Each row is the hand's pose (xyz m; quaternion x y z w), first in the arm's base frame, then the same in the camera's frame.
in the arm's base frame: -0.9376 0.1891 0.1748 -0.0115 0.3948 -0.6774 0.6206
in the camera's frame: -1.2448 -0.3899 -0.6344 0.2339 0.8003 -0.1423 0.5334
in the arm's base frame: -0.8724 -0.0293 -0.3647 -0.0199 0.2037 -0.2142 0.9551
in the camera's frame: -1.3837 0.0949 -0.9321 0.5319 0.4043 0.1375 0.7312
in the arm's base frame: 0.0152 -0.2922 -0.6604 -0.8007 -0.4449 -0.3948 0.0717
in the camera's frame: -0.6717 0.6954 -1.2095 -0.5208 -0.2063 -0.4627 0.6871
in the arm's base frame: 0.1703 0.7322 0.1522 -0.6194 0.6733 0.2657 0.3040
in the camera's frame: -0.2971 0.1600 -0.0664 -0.3471 0.2615 0.7560 0.4895
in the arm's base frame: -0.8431 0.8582 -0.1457 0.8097 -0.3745 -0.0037 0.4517
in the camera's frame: -1.3512 0.0244 -0.0208 -0.9514 0.0793 0.2659 0.1336
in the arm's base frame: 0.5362 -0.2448 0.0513 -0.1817 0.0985 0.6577 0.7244
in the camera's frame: 0.0861 0.2765 -1.0350 0.3930 -0.2860 0.6971 0.5271
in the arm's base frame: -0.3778 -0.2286 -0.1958 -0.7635 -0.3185 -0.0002 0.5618
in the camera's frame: -0.8468 0.1222 -1.0867 -0.1530 -0.2959 -0.0105 0.9428
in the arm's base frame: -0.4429 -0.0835 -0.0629 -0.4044 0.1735 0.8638 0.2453
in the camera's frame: -0.8657 -0.0058 -0.9248 -0.0642 -0.4604 0.8434 0.2694
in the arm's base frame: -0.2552 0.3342 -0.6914 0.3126 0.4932 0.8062 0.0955
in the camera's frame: -0.9887 0.6921 -0.6046 -0.3094 0.0828 -0.8884 0.3289
